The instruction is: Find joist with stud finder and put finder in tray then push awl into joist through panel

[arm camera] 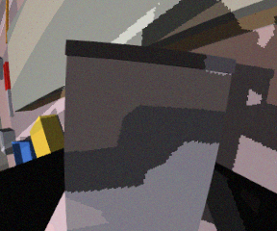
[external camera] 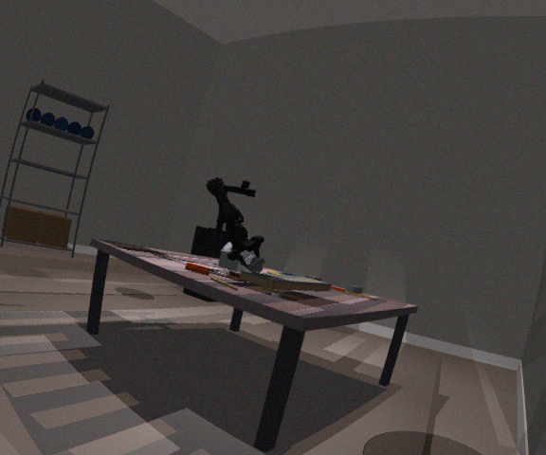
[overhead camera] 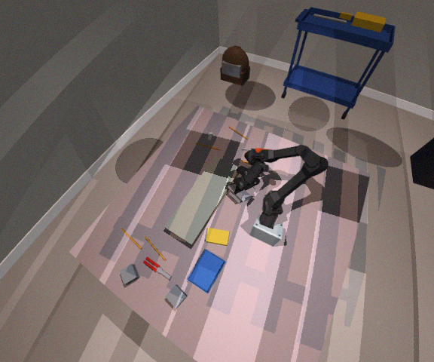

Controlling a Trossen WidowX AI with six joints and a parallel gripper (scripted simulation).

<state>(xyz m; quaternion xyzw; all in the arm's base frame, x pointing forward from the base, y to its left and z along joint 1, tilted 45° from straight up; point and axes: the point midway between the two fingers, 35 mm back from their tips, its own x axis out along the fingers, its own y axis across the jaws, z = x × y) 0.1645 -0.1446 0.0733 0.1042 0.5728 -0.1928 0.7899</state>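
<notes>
My gripper tip is now 4 cm past the awl, 11 cm to the left of it and 6 cm above it. Round my gripper tip: yellow block 2 cm ahead, 25 cm to the left, 5 cm below; stud finder 2 cm ahead, 1 cm to the left, 2 cm below; blue tray 1 cm ahead, 42 cm to the left, 6 cm below.
</notes>
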